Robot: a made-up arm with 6 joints.
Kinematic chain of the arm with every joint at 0, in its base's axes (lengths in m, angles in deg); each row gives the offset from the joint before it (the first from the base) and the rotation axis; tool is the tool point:
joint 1: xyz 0 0 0.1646 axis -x
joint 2: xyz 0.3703 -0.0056 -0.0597 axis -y
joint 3: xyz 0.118 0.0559 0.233 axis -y
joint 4: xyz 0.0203 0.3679 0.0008 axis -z
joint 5: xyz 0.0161 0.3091 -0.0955 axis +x
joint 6: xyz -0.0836 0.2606 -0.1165 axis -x
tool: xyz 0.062 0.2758 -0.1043
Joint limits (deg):
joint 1: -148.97..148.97
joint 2: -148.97..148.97
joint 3: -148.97..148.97
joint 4: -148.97..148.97
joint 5: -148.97..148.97
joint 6: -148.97..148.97
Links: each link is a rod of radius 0.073 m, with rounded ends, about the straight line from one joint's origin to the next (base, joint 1, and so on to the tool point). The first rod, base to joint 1, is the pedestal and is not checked.
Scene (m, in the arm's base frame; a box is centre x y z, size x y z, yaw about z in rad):
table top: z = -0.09
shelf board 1: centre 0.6 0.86 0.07 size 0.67 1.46 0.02 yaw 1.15
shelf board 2: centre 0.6 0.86 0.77 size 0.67 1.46 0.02 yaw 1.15
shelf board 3: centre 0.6 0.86 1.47 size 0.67 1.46 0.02 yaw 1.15
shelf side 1: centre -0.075 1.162 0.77 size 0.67 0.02 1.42 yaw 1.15
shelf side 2: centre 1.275 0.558 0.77 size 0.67 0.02 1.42 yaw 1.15
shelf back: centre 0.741 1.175 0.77 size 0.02 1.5 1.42 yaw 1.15
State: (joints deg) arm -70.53 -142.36 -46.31 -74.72 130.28 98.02
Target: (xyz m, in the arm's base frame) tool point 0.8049 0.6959 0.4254
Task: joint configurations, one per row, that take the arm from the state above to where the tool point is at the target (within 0.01 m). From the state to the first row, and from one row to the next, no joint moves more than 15 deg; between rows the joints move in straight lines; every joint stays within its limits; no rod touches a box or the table.
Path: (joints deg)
1: -74.88 -147.24 -39.61 -87.44 142.21 106.44

